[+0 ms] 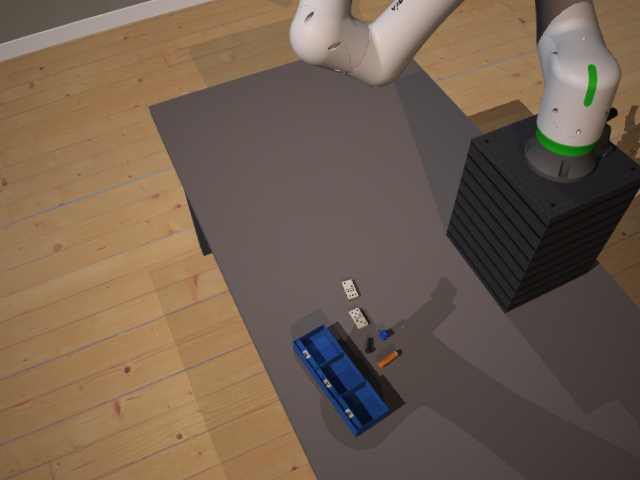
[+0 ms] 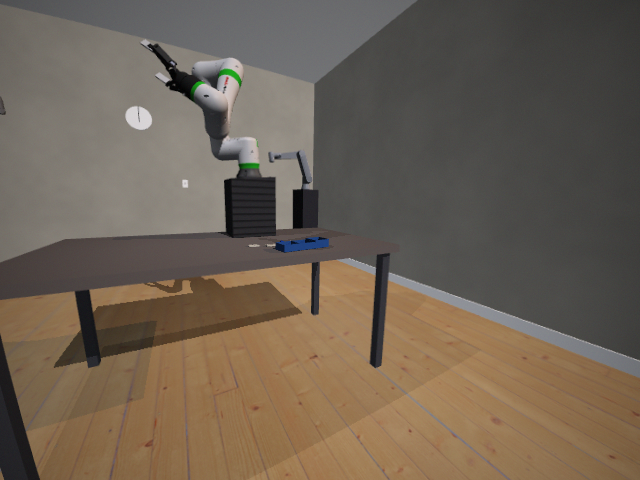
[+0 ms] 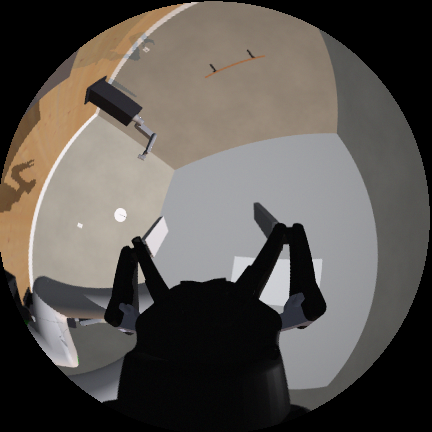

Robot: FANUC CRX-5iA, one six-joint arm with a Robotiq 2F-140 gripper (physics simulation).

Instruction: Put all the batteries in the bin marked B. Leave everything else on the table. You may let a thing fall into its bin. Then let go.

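Frame: origin at the arm's base, x right, y ahead, z up, level; centimetres.
Where they show: gripper, fingertip midpoint: (image 2: 150, 59) (image 3: 208, 217); arm's base, link origin: (image 1: 559, 158) (image 2: 250, 178).
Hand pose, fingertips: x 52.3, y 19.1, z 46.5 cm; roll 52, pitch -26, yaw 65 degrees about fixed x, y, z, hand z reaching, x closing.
Observation:
Things, the pixels of their top centre, and the offset from my fingertips. Level surfaces: height alone.
- orange cylinder with a dark end, top centre: (image 1: 388, 357) dx -57.0, dy +26.2, dz -81.1 cm
- blue three-compartment bin tray, top centre: (image 1: 339, 374) (image 2: 303, 239) dx -55.0, dy +38.4, dz -78.6 cm
- small dark piece, top centre: (image 1: 368, 343) dx -51.7, dy +27.8, dz -81.2 cm
- small blue object, top centre: (image 1: 384, 333) dx -51.6, dy +23.4, dz -80.9 cm
- dark table, surface height: dz -82.6 cm
An orange cylinder with a dark end (image 1: 388, 358), which looks like a battery, lies beside the blue three-compartment bin tray (image 1: 371, 423) (image 2: 303, 245). A small dark piece (image 1: 369, 344) lies between it and the tray; I cannot tell whether it is a battery. Small white labels show along the tray's far long side, but their letters are too small to read, so I cannot tell which bin is B. My gripper (image 2: 154, 61) (image 3: 208, 217) is open and empty, raised high above the table and pointing up and away from it.
Two white dominoes (image 1: 349, 289) (image 1: 358, 317) and a small blue object (image 1: 384, 334) lie near the tray on the dark table (image 1: 284, 180) (image 2: 155, 253). The black ribbed pedestal (image 1: 496, 232) (image 2: 253, 206) carries my arm. A second grey arm (image 2: 305, 165) (image 3: 147, 137) stands beyond.

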